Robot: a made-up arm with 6 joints.
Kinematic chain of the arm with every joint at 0, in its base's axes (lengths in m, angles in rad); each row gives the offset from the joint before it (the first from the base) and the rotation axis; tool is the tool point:
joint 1: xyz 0 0 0.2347 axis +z
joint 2: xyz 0 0 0 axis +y
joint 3: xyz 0 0 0.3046 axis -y
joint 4: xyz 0 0 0 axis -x
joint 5: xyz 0.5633 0 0 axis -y
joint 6: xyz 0 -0.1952 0 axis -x
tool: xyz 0 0 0
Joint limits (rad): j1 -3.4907..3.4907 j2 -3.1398..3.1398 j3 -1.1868..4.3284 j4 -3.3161..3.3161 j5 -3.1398..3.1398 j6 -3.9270..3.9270
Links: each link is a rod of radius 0.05 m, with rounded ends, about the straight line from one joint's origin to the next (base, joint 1, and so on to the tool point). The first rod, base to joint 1, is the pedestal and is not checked.
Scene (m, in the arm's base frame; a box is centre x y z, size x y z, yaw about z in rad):
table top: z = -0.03
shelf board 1: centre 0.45 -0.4 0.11 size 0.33 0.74 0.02 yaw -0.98
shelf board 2: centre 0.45 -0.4 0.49 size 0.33 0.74 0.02 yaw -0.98
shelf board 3: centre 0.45 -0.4 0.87 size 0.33 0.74 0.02 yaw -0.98
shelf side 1: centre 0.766 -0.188 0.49 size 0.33 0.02 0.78 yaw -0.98
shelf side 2: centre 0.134 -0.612 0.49 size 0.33 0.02 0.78 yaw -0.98
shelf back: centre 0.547 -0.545 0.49 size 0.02 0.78 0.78 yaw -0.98
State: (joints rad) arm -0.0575 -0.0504 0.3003 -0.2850 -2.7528 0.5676
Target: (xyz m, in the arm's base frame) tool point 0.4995 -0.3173 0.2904
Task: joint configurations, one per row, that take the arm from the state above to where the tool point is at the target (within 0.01 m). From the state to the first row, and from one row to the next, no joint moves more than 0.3 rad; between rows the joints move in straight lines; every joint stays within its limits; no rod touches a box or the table.
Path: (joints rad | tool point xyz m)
1: 0.1462 -0.3321 0.1076 -0.4135 -2.7528 0.5676 | 0.4651 -0.1122 0.6915
2: 0.3499 -0.6139 -0.0852 -0.5420 -2.7528 0.5676 | 0.3971 -0.0331 0.6809
3: 0.2569 -0.6685 -0.3231 -0.6520 -2.7528 0.5676 | 0.4082 -0.0532 0.5530
4: 0.1638 -0.7231 -0.5610 -0.7620 -2.7528 0.5676 | 0.3941 -0.0780 0.4210
5: 0.0707 -0.7778 -0.7989 -0.8720 -2.7528 0.5676 | 0.3543 -0.1008 0.2904
6: -0.0114 -0.5415 -0.6348 -0.7548 -2.7528 0.5676 | 0.3897 -0.1466 0.3101
7: -0.0935 -0.3052 -0.4707 -0.6377 -2.7528 0.5676 | 0.4283 -0.1977 0.3178
8: -0.1756 -0.0690 -0.3065 -0.5205 -2.7528 0.5676 | 0.4663 -0.2547 0.3117
9: -0.2577 0.1673 -0.1424 -0.4033 -2.7528 0.5676 | 0.4995 -0.3173 0.2904

